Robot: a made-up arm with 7 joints.
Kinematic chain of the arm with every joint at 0, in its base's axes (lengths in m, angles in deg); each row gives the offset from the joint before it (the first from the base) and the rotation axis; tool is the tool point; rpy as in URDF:
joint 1: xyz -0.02 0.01 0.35 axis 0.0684 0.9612 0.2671
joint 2: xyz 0.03 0.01 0 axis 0.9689 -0.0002 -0.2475
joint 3: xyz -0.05 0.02 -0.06 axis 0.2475 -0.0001 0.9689
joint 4: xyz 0.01 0 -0.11 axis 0.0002 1 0
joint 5: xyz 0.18 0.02 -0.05 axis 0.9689 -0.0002 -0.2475
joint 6: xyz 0.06 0 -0.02 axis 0.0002 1 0
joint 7: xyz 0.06 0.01 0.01 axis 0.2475 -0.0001 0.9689
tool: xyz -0.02 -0.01 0 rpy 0 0 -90
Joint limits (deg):
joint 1: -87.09..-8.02
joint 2: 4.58..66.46
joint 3: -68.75..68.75
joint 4: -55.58..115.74
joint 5: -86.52..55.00
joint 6: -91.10..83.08
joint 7: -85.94..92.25
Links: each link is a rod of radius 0.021 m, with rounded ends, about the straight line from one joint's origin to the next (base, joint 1, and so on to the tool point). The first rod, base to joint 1, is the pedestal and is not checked.
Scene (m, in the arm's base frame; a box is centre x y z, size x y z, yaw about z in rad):
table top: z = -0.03
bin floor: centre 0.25 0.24 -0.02 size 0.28 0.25 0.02 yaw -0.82
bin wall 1: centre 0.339 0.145 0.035 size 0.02 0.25 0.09 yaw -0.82
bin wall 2: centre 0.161 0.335 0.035 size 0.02 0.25 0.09 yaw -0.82
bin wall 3: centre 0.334 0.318 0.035 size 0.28 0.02 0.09 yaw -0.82
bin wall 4: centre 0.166 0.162 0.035 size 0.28 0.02 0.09 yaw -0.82
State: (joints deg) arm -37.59 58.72 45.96 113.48 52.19 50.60 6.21
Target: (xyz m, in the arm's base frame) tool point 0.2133 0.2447 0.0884
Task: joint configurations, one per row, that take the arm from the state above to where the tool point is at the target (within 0.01 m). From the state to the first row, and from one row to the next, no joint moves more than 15 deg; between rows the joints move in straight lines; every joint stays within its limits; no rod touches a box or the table.
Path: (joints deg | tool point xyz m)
1: -49.96 60.65 40.34 114.04 52.89 49.72 11.31 | 0.1034 0.3780 0.1257
2: -62.34 62.59 34.72 114.61 53.60 48.83 16.41 | 0.1533 0.3797 0.1626
3: -74.72 64.52 29.10 115.18 54.30 47.95 21.51 | 0.1928 0.3801 0.2065
4: -87.09 66.46 23.48 115.74 55.00 47.07 26.61 | 0.2208 0.3801 0.2549
5: -79.31 60.14 35.93 115.74 49.52 59.07 21.29 | 0.2314 0.3410 0.1967
6: -71.53 53.81 48.37 115.74 44.03 71.08 15.97 | 0.2284 0.2951 0.1394
7: -63.74 47.49 60.82 115.74 38.55 83.08 10.65 | 0.2133 0.2447 0.0884

